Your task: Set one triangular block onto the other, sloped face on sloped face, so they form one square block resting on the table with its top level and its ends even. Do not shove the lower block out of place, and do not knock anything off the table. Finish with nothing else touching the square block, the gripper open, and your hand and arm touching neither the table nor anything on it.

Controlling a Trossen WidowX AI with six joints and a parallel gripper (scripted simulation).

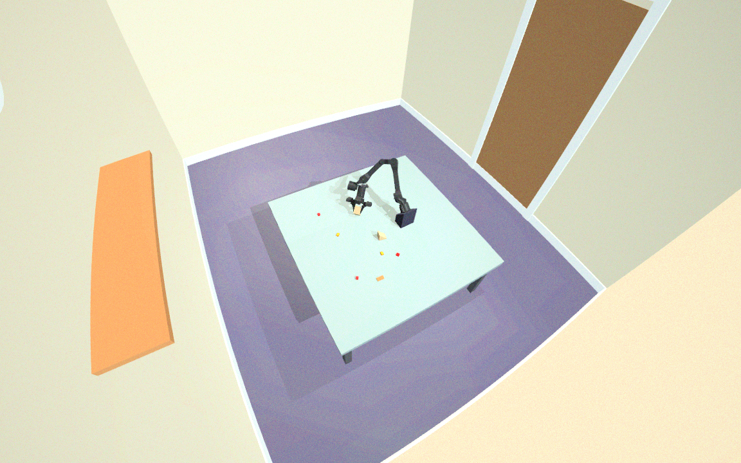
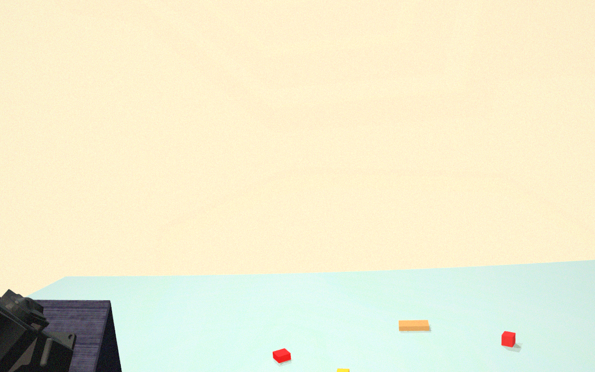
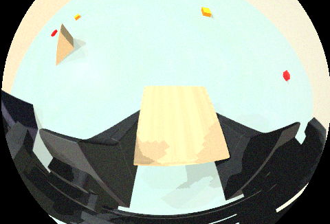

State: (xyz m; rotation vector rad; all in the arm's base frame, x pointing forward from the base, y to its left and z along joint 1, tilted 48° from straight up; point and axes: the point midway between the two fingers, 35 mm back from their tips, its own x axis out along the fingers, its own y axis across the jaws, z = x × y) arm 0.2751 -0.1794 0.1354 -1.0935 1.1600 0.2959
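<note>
My gripper tip is now 1 cm below the wooden triangular block.
</note>
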